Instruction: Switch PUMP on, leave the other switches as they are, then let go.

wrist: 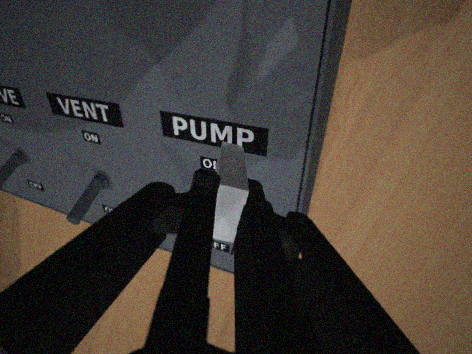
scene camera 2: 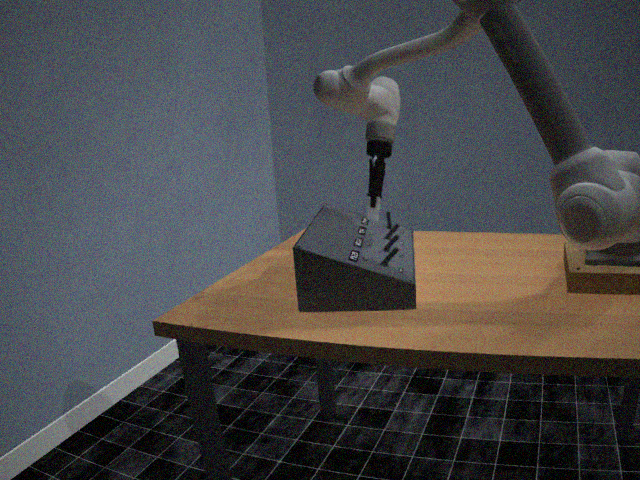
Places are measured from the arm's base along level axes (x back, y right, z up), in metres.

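Pixels of known places: gripper, between the fingertips: [wrist: 227, 163] [scene camera 2: 372, 220]; arm's base, origin of its link: [scene camera 2: 616, 256].
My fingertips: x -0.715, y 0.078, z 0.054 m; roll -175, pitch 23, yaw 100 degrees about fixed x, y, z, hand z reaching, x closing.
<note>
Ahead of a thing's pixels: the offset from my fingertips to its middle. Level surfaces: height alone.
The dark grey switch box {dz -0.049, dx +0.038, dy -0.192 m} [scene camera 2: 351, 286] [wrist: 165, 65] has a sloping panel with a row of levers. In the scene view the far lever, PUMP {dz +0.004, dx +0.052, dy +0.001 m} [scene camera 2: 389, 220], stands at a different angle from the others, tilted up towards the labels. In the wrist view it is hidden behind the fingers, below the PUMP label {dz +0.002, dx -0.015, dy -0.020 m} [wrist: 214, 133]. The VENT lever {dz -0.001, dx +0.100, dy -0.110 m} [scene camera 2: 392, 230] [wrist: 88, 198] leans to its OFF side, as do the other levers [scene camera 2: 390, 243] [scene camera 2: 389, 256]. My gripper [scene camera 2: 373, 210] [wrist: 227, 163] is shut, with nothing between its fingers. Its pale tips are low over the panel beside PUMP; contact cannot be told.
The box stands on a wooden table {dz -0.108 m} [scene camera 2: 480, 320] [wrist: 395, 165], near its left end. The robot's base [scene camera 2: 599, 281] stands at the right. A blue-grey wall [scene camera 2: 134, 155] rises at the left.
</note>
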